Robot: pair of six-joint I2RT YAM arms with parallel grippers.
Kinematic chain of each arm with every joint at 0, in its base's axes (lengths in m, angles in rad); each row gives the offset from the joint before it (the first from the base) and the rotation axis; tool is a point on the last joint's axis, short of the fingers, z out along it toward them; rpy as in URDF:
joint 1: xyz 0 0 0.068 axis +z
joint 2: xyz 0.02 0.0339 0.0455 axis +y
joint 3: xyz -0.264 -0.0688 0 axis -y
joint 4: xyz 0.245 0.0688 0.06 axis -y
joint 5: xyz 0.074 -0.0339 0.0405 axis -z
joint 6: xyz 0.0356 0 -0.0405 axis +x
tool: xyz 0 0 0 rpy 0 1.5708 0
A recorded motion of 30 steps. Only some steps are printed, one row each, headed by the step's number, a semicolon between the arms.
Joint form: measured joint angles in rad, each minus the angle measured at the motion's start. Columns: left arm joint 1, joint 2, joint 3, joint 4, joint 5, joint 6; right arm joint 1, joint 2, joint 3, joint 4, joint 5, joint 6.
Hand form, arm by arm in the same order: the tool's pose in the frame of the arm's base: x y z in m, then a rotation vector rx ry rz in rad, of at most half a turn. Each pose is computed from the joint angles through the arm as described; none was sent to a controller.
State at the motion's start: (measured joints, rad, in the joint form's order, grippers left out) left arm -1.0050 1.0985 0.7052 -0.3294 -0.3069 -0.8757; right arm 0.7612 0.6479 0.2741 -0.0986 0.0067 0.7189
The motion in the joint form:
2: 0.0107 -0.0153 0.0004 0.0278 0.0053 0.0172; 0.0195 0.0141 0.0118 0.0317 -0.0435 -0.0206
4: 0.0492 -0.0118 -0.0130 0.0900 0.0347 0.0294; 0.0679 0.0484 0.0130 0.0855 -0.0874 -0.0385
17: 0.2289 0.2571 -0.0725 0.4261 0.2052 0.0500; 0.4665 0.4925 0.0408 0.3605 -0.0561 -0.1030
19: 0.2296 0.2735 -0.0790 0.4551 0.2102 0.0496; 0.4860 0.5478 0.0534 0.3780 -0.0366 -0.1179
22: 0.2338 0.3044 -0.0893 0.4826 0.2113 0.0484; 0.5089 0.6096 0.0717 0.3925 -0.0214 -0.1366
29: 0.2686 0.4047 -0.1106 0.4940 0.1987 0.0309; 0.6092 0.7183 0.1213 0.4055 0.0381 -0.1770
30: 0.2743 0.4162 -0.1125 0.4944 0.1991 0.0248; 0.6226 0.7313 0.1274 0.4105 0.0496 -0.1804
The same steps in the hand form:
2: 0.1343 -0.1872 0.2443 -0.0106 2.3007 -0.6672; 0.1132 0.1140 0.1946 -0.1137 2.1506 0.9470
4: 0.1426 -0.1853 0.2443 -0.0328 2.2705 -0.7061; 0.1100 0.1243 0.1955 -0.2157 2.1401 1.0163
17: 0.1993 -0.1905 0.1902 -0.1171 2.3029 -0.7638; 0.0699 0.2009 0.1555 -0.7396 2.2355 1.0687
19: 0.2007 -0.1919 0.1865 -0.1156 2.2993 -0.7729; 0.0685 0.2075 0.1501 -0.7711 2.2432 1.0335
22: 0.2028 -0.1924 0.1778 -0.1209 2.3116 -0.7623; 0.0663 0.2155 0.1442 -0.8158 2.2509 0.9984
29: 0.2105 -0.1856 0.1465 -0.1875 2.3999 -0.6587; 0.0494 0.2354 0.1362 -0.9511 2.2289 0.9334
30: 0.2115 -0.1844 0.1430 -0.2014 2.4107 -0.6492; 0.0471 0.2380 0.1354 -0.9630 2.2220 0.9261

